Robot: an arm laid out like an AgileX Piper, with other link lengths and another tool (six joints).
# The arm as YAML. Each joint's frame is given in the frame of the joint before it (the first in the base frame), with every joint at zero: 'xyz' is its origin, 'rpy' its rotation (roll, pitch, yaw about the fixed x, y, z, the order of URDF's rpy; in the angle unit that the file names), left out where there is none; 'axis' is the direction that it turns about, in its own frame. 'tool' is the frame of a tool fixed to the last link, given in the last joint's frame.
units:
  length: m
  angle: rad
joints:
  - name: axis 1
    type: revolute
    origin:
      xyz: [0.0, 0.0, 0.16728]
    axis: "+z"
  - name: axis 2
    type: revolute
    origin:
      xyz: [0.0, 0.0, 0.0]
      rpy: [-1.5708, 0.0, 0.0]
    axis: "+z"
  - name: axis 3
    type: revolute
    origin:
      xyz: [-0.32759, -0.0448, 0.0]
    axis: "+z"
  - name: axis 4
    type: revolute
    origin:
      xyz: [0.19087, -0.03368, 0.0]
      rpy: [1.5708, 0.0, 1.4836]
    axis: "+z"
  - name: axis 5
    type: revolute
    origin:
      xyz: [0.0, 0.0, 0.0]
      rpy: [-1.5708, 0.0, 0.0]
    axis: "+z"
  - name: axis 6
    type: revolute
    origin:
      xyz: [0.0, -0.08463, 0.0]
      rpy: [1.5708, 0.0, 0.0]
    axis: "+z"
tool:
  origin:
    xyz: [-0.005, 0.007, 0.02]
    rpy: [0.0, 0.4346, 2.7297]
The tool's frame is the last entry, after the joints.
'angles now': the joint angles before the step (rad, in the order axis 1, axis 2, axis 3, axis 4, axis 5, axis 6). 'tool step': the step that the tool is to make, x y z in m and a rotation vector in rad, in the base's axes. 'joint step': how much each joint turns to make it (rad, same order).
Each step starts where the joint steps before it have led.
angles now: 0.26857 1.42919 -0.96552 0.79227 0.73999 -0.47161
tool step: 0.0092 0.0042 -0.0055 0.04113 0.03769 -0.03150
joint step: 0.00016 0.03648 -0.00022 0.05916 -0.01479 -0.00154
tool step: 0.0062 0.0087 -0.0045 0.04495 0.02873 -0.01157
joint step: 0.01988 0.03287 0.00038 0.07026 -0.01703 -0.01418
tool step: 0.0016 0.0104 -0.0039 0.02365 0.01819 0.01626
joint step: 0.03252 0.02416 -0.00004 0.04405 -0.00992 -0.01537
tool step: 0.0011 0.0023 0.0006 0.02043 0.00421 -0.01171
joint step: 0.00576 0.00362 0.00015 0.02854 -0.00860 -0.00280
